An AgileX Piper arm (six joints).
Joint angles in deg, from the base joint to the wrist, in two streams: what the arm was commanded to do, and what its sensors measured. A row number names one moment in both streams.
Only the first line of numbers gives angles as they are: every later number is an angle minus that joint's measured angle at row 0.
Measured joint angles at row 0:
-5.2 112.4 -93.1 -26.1 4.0 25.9
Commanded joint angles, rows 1 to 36:
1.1 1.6 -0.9 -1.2 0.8 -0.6
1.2 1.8 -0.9 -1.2 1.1 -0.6
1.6 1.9 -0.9 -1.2 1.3 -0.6
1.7 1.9 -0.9 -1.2 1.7 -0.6
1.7 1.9 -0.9 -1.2 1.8 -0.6
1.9 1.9 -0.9 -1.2 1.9 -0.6
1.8 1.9 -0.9 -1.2 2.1 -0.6
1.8 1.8 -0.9 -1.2 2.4 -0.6
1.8 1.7 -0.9 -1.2 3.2 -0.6
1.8 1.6 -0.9 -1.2 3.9 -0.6
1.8 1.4 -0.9 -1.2 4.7 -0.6
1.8 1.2 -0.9 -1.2 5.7 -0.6
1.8 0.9 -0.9 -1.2 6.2 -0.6
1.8 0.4 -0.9 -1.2 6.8 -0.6
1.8 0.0 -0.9 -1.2 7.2 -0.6
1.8 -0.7 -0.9 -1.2 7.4 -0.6
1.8 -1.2 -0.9 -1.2 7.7 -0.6
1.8 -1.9 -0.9 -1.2 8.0 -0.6
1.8 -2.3 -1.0 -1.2 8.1 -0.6
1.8 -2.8 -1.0 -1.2 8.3 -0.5
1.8 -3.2 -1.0 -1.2 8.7 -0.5
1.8 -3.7 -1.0 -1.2 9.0 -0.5
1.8 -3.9 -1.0 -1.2 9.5 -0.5
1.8 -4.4 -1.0 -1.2 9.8 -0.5
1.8 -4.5 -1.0 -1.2 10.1 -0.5
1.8 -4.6 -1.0 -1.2 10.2 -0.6
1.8 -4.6 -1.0 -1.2 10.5 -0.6
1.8 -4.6 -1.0 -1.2 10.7 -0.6
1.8 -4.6 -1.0 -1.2 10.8 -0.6
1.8 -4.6 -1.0 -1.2 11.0 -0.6
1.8 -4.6 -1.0 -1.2 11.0 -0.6
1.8 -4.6 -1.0 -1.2 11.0 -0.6
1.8 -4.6 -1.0 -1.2 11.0 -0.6
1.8 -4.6 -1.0 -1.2 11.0 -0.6
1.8 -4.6 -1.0 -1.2 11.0 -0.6
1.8 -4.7 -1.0 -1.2 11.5 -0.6
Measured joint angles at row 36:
1.7 -3.8 -0.7 -0.2 10.3 -0.2
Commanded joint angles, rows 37 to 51:
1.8 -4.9 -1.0 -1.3 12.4 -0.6
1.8 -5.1 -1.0 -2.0 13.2 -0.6
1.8 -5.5 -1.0 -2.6 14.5 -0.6
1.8 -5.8 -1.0 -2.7 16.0 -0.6
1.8 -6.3 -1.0 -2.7 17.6 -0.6
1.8 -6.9 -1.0 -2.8 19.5 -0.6
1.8 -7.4 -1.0 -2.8 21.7 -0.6
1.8 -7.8 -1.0 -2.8 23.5 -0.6
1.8 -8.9 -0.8 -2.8 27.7 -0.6
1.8 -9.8 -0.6 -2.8 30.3 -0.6
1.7 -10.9 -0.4 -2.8 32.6 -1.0
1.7 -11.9 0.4 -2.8 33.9 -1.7
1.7 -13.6 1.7 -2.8 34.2 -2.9
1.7 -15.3 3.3 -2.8 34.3 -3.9
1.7 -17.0 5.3 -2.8 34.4 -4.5
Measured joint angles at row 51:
1.7 -12.0 1.2 -1.8 32.1 -1.8
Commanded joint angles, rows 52 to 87:
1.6 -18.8 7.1 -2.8 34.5 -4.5
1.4 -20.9 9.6 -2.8 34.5 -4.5
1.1 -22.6 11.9 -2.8 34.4 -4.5
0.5 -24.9 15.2 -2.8 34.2 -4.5
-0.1 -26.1 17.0 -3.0 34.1 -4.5
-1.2 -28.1 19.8 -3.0 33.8 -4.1
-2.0 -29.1 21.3 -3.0 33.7 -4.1
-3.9 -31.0 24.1 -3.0 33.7 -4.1
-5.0 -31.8 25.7 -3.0 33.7 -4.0
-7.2 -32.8 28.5 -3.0 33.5 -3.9
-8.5 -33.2 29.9 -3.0 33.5 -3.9
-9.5 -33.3 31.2 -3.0 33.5 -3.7
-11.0 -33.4 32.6 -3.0 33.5 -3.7
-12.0 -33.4 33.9 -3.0 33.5 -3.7
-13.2 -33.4 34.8 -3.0 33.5 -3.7
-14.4 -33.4 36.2 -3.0 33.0 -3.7
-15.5 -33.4 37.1 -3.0 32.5 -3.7
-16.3 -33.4 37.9 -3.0 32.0 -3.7
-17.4 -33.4 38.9 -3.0 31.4 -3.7
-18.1 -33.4 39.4 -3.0 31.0 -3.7
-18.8 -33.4 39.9 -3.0 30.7 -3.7
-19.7 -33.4 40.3 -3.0 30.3 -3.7
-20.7 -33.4 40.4 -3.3 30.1 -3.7
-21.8 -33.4 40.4 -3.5 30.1 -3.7
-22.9 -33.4 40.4 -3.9 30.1 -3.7
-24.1 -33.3 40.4 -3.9 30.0 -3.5
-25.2 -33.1 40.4 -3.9 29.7 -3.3
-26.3 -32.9 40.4 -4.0 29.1 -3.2
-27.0 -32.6 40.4 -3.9 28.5 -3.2
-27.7 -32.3 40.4 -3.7 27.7 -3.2
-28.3 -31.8 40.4 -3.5 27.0 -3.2
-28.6 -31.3 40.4 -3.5 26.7 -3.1
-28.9 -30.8 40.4 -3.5 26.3 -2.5
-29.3 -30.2 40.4 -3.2 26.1 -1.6
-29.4 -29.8 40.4 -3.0 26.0 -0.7
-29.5 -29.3 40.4 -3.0 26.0 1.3
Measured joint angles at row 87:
-28.5 -30.9 40.0 -2.8 26.1 -2.7
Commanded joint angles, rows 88 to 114:
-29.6 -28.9 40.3 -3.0 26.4 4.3
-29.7 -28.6 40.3 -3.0 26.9 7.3
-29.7 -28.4 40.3 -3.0 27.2 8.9
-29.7 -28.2 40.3 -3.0 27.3 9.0
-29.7 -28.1 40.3 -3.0 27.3 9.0
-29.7 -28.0 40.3 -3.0 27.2 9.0
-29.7 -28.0 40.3 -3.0 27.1 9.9
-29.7 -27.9 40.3 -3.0 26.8 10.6
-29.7 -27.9 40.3 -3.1 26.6 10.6
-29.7 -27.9 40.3 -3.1 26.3 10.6
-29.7 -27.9 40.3 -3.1 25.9 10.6
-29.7 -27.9 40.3 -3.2 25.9 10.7
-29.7 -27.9 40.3 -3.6 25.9 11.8
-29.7 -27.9 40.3 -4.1 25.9 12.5
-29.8 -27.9 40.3 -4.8 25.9 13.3
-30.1 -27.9 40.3 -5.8 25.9 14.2
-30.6 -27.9 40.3 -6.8 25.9 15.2
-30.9 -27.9 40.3 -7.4 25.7 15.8
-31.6 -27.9 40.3 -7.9 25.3 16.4
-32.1 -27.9 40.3 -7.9 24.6 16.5
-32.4 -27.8 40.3 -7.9 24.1 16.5
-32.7 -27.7 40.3 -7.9 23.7 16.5
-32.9 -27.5 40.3 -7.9 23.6 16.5
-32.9 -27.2 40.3 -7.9 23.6 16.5
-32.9 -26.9 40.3 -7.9 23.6 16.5
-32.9 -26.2 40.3 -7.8 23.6 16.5
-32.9 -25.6 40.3 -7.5 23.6 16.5
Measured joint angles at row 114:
-32.5 -27.2 40.0 -7.0 23.3 16.3
